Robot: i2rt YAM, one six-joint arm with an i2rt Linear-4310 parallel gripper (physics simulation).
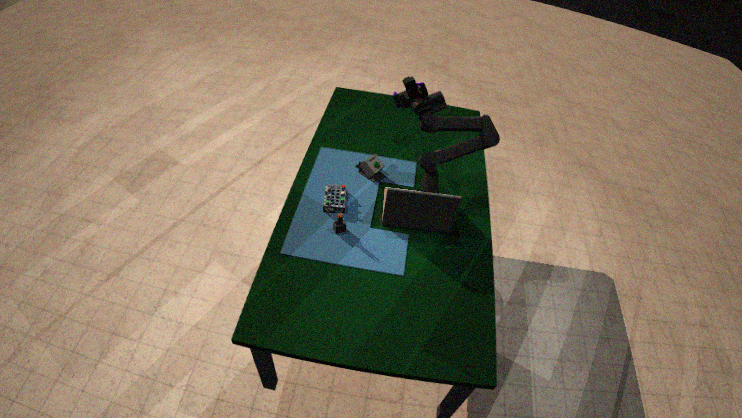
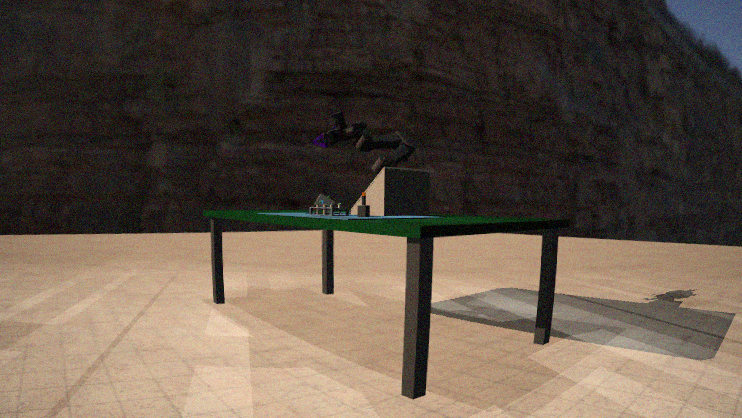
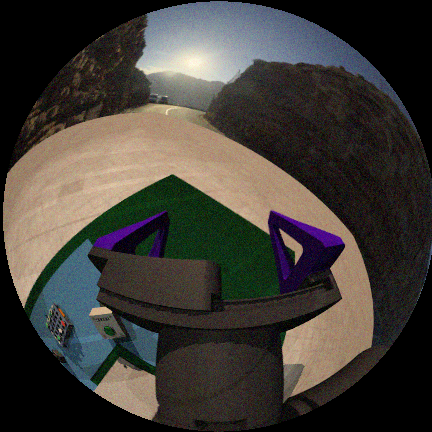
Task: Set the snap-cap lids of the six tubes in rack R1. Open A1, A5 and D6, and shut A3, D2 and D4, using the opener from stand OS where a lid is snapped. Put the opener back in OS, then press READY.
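Pixels of known places: gripper, fingertip midpoint: (image 1: 405, 88) (image 2: 318, 139) (image 3: 218, 216); arm's base, origin of the base link: (image 1: 428, 192) (image 2: 398, 186).
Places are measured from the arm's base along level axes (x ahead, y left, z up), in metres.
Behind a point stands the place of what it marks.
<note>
My gripper (image 1: 407, 89) @[x 0.157, y -0.381, z 0.222 m] (image 2: 319, 140) @[x 0.157, y -0.381, z 0.222 m] (image 3: 218, 216) @[x 0.157, y -0.381, z 0.222 m] is open and empty, with its purple fingers wide apart, high above the far end of the table. Rack R1 (image 1: 333, 209) @[x 0.356, y 0.066, z -0.116 m] (image 3: 59, 325) stands on the blue mat, with small tubes and coloured lids in it. The lids are too small to tell which are open or shut. The opener (image 1: 340, 216) @[x 0.310, y 0.166, z -0.044 m] (image 2: 363, 197) @[x 0.317, y 0.170, z -0.051 m], with an orange top, stands upright in the dark stand OS (image 1: 340, 227) @[x 0.306, y 0.180, z -0.088 m] (image 2: 363, 210) @[x 0.325, y 0.182, z -0.096 m] beside the rack. The grey box (image 1: 369, 167) @[x 0.252, y -0.154, z -0.055 m] (image 3: 102, 317) @[x 0.250, y -0.198, z -0.040 m] with a green button (image 1: 377, 164) @[x 0.221, y -0.176, z -0.050 m] (image 3: 109, 330) @[x 0.221, y -0.182, z -0.048 m] stands towards the arm side.
The blue mat (image 1: 311, 233) @[x 0.410, y 0.208, z -0.118 m] (image 3: 75, 265) @[x 0.451, y -0.218, z -0.118 m] lies on the green table (image 1: 363, 316) @[x 0.160, y 0.517, z -0.121 m] (image 2: 332, 221) @[x 0.556, y 0.327, z -0.125 m] (image 3: 172, 190) @[x 0.453, y -0.787, z -0.121 m]. A large wedge-shaped block (image 1: 421, 210) @[x 0.020, y 0.086, z -0.019 m] (image 2: 406, 192) @[x 0.033, y 0.087, z -0.027 m] stands at the arm's base, near the mat's notch. The arm reaches from there over the table's far right part.
</note>
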